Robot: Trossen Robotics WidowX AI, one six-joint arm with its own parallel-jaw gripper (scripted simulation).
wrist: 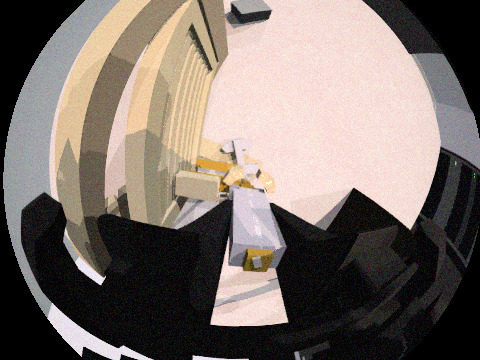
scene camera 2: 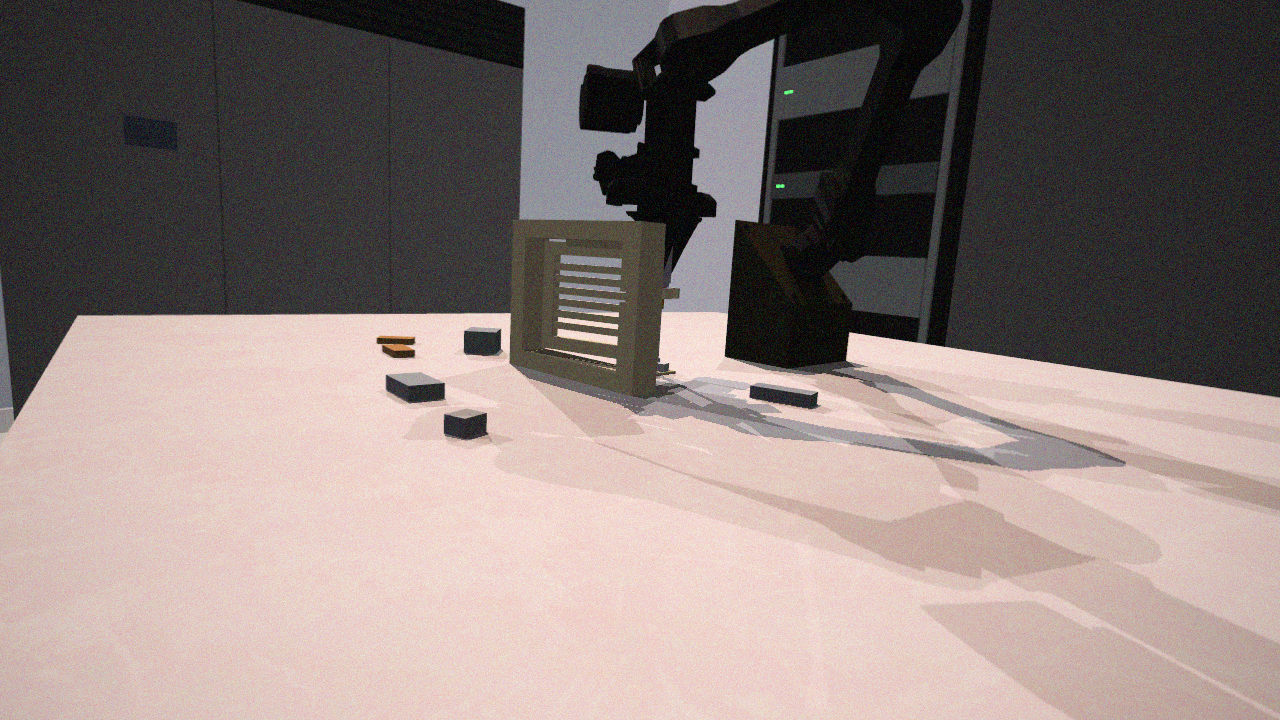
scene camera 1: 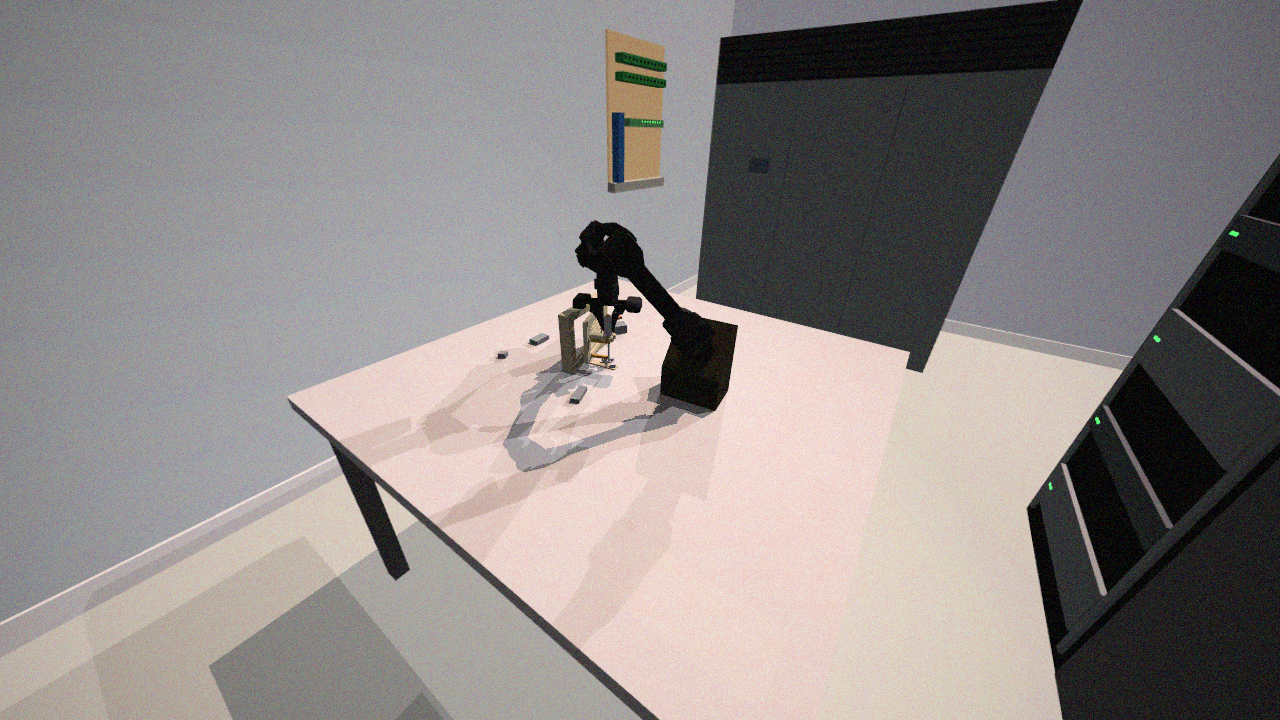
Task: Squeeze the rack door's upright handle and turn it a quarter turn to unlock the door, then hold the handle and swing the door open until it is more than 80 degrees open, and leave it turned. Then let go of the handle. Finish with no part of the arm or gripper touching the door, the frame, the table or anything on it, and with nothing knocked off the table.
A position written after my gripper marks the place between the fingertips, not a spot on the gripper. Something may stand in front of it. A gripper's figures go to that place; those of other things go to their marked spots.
My gripper (scene camera 2: 662, 274) is 0.79 m from the lens. A tan rack frame (scene camera 2: 642, 243) is 0.66 m from the lens. A flat block (scene camera 2: 781, 394): 0.69 m from the lens.
